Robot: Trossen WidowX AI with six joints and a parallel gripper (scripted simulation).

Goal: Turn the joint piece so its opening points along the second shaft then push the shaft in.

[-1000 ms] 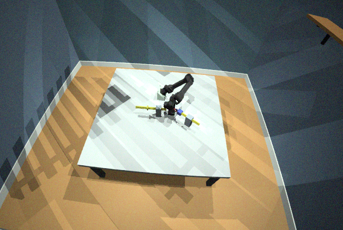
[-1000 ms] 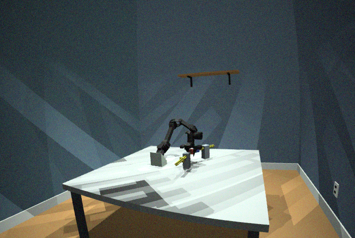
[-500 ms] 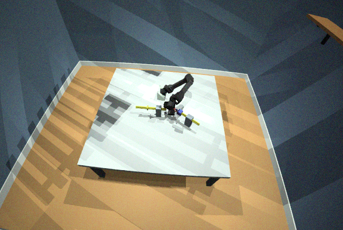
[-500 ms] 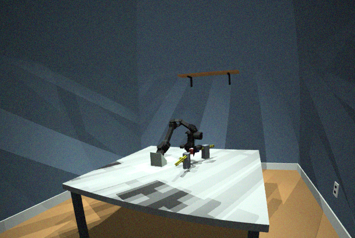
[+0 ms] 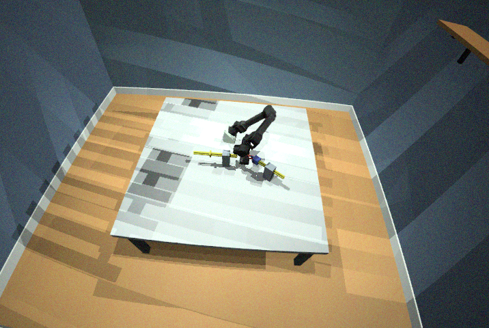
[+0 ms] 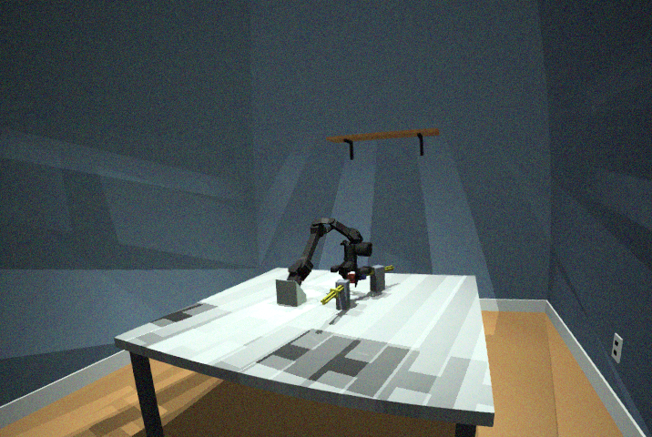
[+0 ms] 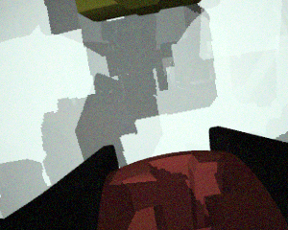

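Now: gripper tip 20 mm to the right of the red joint piece and 40 mm below it.
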